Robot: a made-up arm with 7 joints.
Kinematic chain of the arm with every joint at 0, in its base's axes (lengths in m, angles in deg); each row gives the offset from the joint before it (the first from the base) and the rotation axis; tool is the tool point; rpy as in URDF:
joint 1: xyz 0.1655 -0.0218 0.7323 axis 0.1 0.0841 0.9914
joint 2: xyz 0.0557 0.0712 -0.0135 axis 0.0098 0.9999 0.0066
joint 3: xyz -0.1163 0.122 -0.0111 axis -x
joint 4: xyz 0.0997 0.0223 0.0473 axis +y
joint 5: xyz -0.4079 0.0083 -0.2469 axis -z
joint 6: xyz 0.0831 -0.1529 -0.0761 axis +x
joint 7: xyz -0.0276 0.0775 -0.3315 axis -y
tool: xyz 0.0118 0.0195 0.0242 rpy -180 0 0
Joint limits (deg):
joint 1: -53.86..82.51
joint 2: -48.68..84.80
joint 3: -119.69..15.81
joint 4: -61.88..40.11
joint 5: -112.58..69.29
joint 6: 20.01..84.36
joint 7: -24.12..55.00
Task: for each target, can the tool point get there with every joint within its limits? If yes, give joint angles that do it. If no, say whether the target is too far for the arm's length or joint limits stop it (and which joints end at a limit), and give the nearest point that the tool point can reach.
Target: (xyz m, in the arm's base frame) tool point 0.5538 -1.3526 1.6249
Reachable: no: too far | nearest point 0.0998 -0.5465 1.1655 | short by 1.033 m
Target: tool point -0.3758 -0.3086 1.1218
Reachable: yes | joints 66.88 40.02 -29.08 20.09 -55.46 52.81 -3.51
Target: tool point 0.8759 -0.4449 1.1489
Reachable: no: joint limits stop it (at a limit: joint 1, joint 2, joint 3, joint 7) | nearest point 0.7888 -0.0568 1.0474 | short by 0.410 m
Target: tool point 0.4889 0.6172 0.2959
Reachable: yes | joints -40.00 -29.06 -60.61 -16.95 -89.02 46.60 29.23
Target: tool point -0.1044 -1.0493 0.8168
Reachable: no: joint limits stop it (at a limit: joint 1, joint 3, joint 4, joint 5, joint 7) | nearest point -0.1017 -0.7008 0.8015 | short by 0.349 m
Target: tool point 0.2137 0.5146 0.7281
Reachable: yes | joints 11.58 73.16 -91.79 -48.84 52.62 79.43 42.94
